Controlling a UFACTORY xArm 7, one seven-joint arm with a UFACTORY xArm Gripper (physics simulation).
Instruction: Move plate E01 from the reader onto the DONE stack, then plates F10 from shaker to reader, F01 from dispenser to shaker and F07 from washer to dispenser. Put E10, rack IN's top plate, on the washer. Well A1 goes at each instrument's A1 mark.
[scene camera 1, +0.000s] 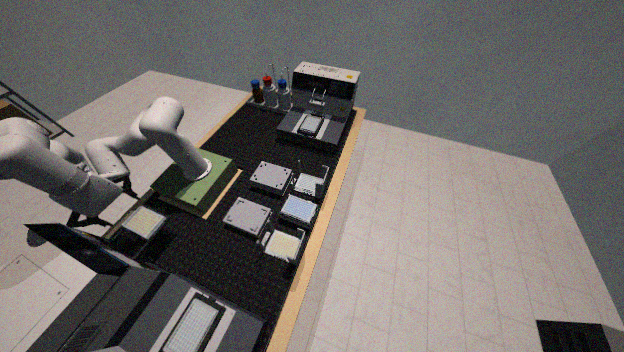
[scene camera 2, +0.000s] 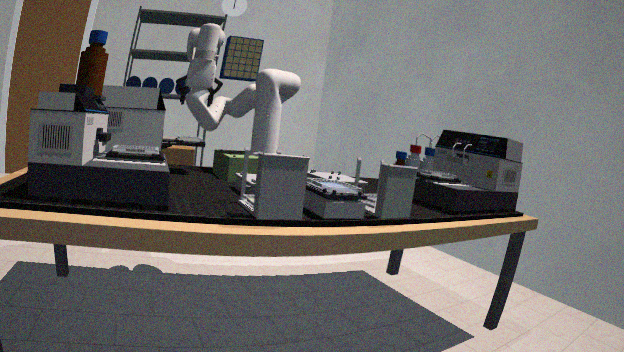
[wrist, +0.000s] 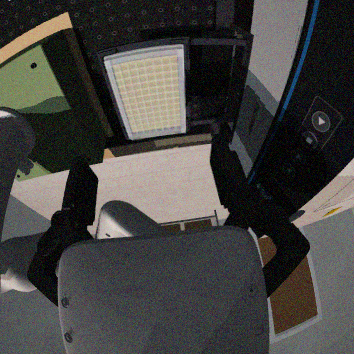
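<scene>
There's a capped bottles (scene camera 1: 283, 93) here, and I can see a DONE rack (scene camera 2: 280, 186) and a reader (scene camera 2: 142, 127) too. As for my gripper (scene camera 1: 123, 210), it's open and holds nothing; you'd also find it at (scene camera 2: 195, 105) and at (wrist: 147, 156).
</scene>
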